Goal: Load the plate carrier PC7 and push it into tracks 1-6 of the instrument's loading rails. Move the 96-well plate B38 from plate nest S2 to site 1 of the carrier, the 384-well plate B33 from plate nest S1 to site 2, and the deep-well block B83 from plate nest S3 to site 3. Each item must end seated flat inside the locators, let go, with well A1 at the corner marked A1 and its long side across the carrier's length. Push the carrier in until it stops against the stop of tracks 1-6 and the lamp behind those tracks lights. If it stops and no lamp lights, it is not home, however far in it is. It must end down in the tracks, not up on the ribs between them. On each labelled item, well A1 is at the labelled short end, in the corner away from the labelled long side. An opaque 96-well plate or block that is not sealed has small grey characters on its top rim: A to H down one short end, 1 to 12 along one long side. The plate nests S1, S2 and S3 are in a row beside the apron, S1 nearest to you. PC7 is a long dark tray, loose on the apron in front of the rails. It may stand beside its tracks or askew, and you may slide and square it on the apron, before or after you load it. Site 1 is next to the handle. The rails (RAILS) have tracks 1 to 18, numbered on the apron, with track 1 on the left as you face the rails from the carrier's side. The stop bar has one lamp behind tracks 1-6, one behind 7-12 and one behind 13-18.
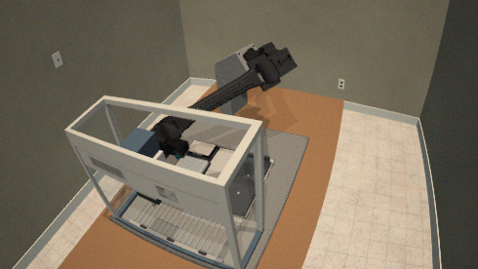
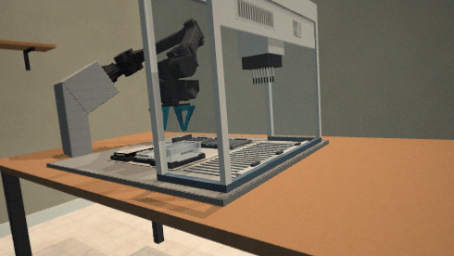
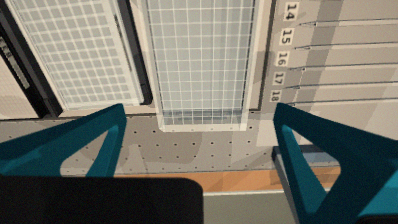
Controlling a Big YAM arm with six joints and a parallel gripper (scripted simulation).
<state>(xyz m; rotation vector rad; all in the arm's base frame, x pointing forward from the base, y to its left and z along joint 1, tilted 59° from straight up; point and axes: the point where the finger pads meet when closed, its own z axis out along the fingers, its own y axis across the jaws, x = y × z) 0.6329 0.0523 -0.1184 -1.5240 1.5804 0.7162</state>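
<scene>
The deep-well block B83 lies 10 mm to the left of my hand and 80 mm below it. The rest, counted from my hand: plate nest S3: 10 mm to the left, 100 mm below; then carrier PC7: 120 mm behind, 260 mm to the left, 90 mm below; then white 96-well plate: 110 mm behind, 10 mm to the left, 90 mm below.
</scene>
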